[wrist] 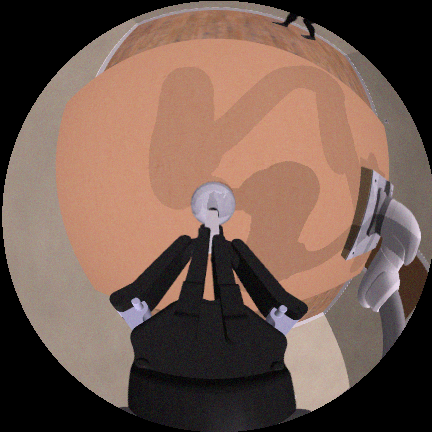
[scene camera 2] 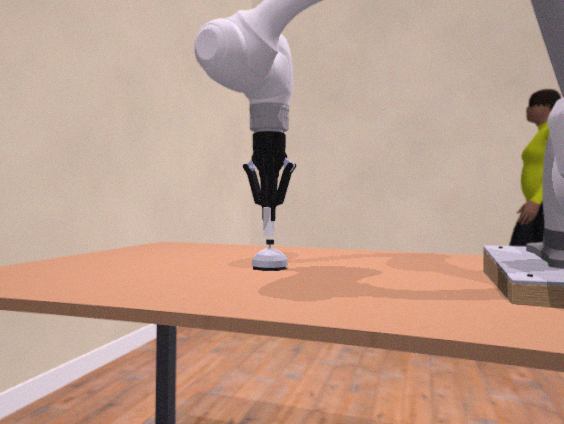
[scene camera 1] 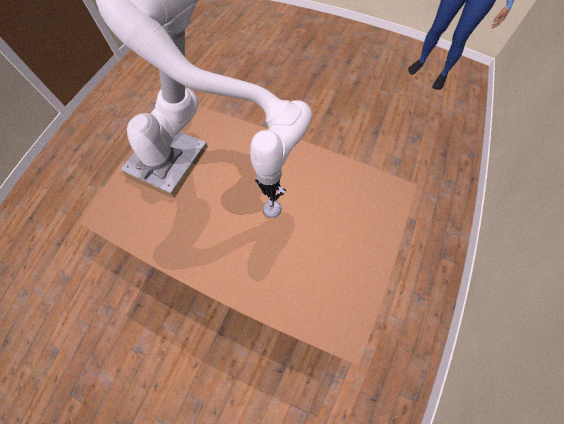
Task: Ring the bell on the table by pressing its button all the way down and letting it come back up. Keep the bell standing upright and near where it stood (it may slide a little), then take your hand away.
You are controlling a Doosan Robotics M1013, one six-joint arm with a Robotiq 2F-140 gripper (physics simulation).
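Seen in the pictures: gripper, between the fingertips: [wrist: 210, 218] [scene camera 2: 268, 235] [scene camera 1: 272, 202]; arm's base, origin of its link: [wrist: 379, 211] [scene camera 1: 159, 159].
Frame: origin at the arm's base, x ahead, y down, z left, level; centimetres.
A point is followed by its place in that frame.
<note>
A silver domed bell [scene camera 1: 272, 210] @[x 63.2, y 1.3, z -2.6 cm] [scene camera 2: 270, 259] @[x 60.9, y 2.8, z 2.7 cm] [wrist: 213, 195] @[x 62.0, y 1.4, z -3.1 cm] stands upright on the orange-brown table [scene camera 1: 350, 250] @[x 101.2, y 5.3, z -5.2 cm] [scene camera 2: 125, 280] @[x 83.8, y 5.3, z 22.0 cm] [wrist: 110, 150] @[x 85.1, y 5.3, z -14.5 cm]. Its small black button [scene camera 2: 270, 242] @[x 61.8, y -0.7, z 0.0 cm] stands up on a thin stem above the dome. My gripper [scene camera 1: 272, 201] @[x 62.4, y -2.2, z -0.6 cm] [scene camera 2: 268, 235] @[x 62.4, y -2.2, z -0.6 cm] [wrist: 210, 218] @[x 62.4, y -2.2, z -0.6 cm] is shut and empty, pointing straight down. Its light fingertips are directly above the button, with a small gap between them in scene camera 2. In the wrist view the fingertips cover most of the button.
The arm's base plate [scene camera 1: 172, 187] @[x 15.4, y -0.3, z -10.8 cm] [scene camera 2: 525, 292] @[x 14.9, y 3.4, z 18.9 cm] [wrist: 355, 240] @[x 15.7, y 1.2, z 10.7 cm] is fixed on the table, to one side of the bell. The arm's shadows fall across the table top. A person [scene camera 1: 460, 35] [scene camera 2: 535, 170] stands beyond the table.
</note>
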